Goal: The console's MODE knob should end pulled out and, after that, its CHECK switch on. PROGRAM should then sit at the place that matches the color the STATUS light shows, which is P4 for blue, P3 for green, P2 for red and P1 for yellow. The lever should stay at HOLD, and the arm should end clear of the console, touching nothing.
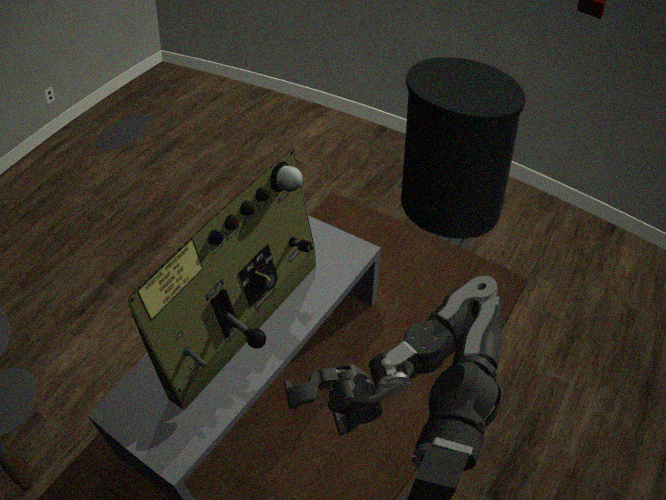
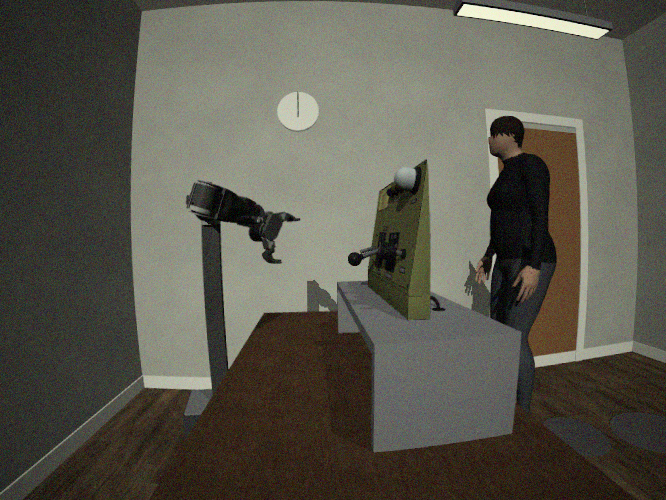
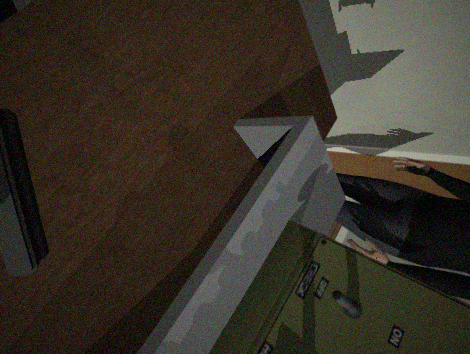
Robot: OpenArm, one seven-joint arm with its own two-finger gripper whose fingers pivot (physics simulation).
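Observation:
The olive console (image 1: 161, 347) (image 2: 418, 290) (image 3: 425, 312) stands on a grey bench. The CHECK switch (image 1: 194, 357) (image 3: 347, 304) leans towards its OFF label. The black MODE knob (image 1: 303, 245) (image 2: 400, 252) stands off the panel; pulled out or not, I cannot tell. The PROGRAM selector (image 1: 264, 277) is mid-panel; its position is unreadable. The ball-ended lever (image 1: 255, 337) (image 2: 354, 258) sticks out of its slot; its label is unreadable. The large dome (image 1: 289, 178) (image 2: 405, 178) looks whitish, showing no colour. My gripper (image 1: 317, 413) (image 2: 288, 240) is open, in front of the console, apart from it.
The grey bench (image 1: 344, 242) (image 2: 446, 387) (image 3: 200, 300) carries the console. Several small dark lamps run below the console's top edge, beside a yellow card (image 1: 169, 279). A black drum (image 1: 459, 161) stands to the right. A person (image 2: 519, 209) stands behind the bench.

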